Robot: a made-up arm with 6 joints.
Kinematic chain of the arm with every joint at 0, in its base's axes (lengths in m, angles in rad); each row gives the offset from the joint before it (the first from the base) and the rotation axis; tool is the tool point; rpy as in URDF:
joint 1: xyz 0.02 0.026 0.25 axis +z
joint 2: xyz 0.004 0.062 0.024 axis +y
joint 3: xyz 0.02 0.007 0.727 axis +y
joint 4: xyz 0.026 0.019 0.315 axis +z
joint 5: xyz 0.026 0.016 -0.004 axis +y
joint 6: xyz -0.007 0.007 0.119 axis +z
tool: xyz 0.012 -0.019 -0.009 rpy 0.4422 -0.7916 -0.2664
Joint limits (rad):
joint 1: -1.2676..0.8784
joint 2: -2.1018..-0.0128
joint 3: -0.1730..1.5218
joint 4: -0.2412..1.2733
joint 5: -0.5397..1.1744
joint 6: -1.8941..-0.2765
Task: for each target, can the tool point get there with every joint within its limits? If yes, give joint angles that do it. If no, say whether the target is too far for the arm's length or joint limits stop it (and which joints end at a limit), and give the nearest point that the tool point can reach.
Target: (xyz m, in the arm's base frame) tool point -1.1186 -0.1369 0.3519
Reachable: yes | joints 0.2374 -1.5588 0.0251 0.7422 0.1779 -1.5601
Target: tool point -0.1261 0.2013 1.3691
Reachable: yes | joints -0.4433 -0.3798 0.4569 -0.0249 -0.1987 -1.3556
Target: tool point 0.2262 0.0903 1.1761
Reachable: yes | joints -0.4708 -0.3236 1.1906 0.7405 0.7370 -1.6073
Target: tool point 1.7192 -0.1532 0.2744
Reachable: no: too far | nearest point 0.4625 -0.0207 0.9189 | short by 1.419 m
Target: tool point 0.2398 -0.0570 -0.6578
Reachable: no: joint limits stop it (at a limit: joint 1, joint 2, joint 3, joint 5, joint 6) | nearest point -0.6157 -0.6315 -0.3518 | short by 1.075 m
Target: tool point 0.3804 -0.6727 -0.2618
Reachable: no: joint limits stop it (at a limit: joint 1, joint 2, joint 3, joint 4, joint 5, joint 6) | nearest point -0.6023 -0.6611 -0.3351 | short by 0.985 m
